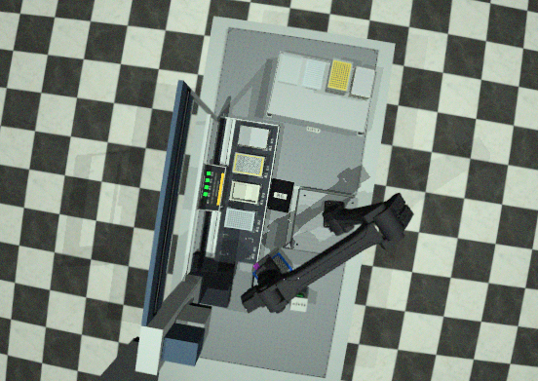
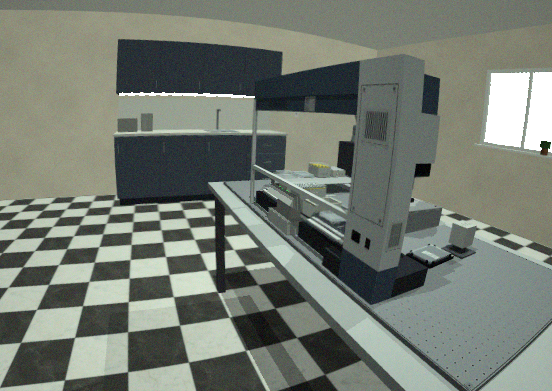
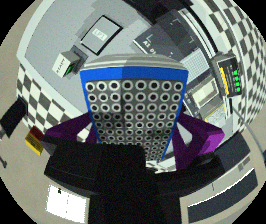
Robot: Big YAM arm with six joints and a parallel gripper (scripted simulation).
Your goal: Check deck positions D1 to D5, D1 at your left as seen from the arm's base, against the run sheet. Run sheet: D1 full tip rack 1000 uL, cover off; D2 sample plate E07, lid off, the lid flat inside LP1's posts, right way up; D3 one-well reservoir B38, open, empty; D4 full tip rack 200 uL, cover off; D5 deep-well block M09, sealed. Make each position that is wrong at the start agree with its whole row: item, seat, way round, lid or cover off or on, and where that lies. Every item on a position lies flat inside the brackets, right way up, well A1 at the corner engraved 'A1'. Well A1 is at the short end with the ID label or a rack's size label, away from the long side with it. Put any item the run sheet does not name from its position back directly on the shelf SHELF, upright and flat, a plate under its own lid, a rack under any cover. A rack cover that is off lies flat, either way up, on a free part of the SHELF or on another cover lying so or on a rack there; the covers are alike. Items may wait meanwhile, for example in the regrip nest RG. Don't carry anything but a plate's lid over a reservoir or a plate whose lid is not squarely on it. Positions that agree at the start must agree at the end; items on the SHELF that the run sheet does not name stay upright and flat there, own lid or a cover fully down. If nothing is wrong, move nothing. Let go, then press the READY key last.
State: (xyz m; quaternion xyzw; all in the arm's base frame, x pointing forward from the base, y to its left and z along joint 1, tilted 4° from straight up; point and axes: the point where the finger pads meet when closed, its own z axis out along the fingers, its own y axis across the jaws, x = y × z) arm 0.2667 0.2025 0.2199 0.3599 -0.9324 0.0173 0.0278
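The blue-framed tip rack is 10 mm to the left of my hand. Also, from my hand: flat lid: 300 mm below, 180 mm to the left, 10 mm ahead; ready key: 230 mm below, 180 mm to the left, 130 mm behind; clear plate: 240 mm below, 160 mm ahead, 140 mm to the right.
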